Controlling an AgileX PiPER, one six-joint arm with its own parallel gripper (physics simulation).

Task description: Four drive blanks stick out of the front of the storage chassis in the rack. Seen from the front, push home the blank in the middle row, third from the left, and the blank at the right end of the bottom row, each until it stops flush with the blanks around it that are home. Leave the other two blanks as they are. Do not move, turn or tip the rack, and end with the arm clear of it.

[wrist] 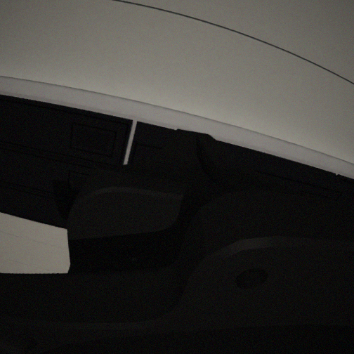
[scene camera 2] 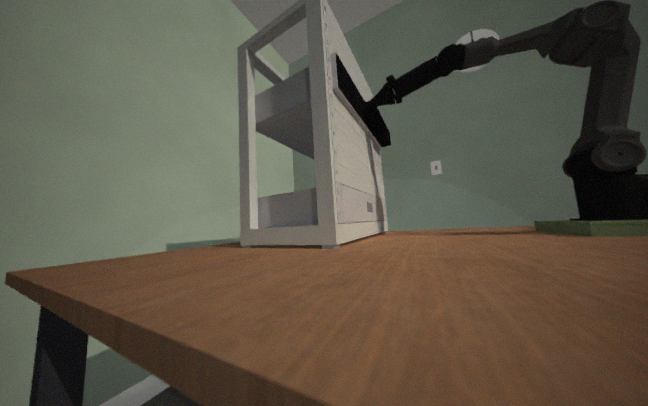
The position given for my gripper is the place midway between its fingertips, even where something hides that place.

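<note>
You'd find my gripper at (scene camera 2: 370, 104) and again at (wrist: 187, 153), and there's a pale rack (wrist: 90, 90) as well.
</note>
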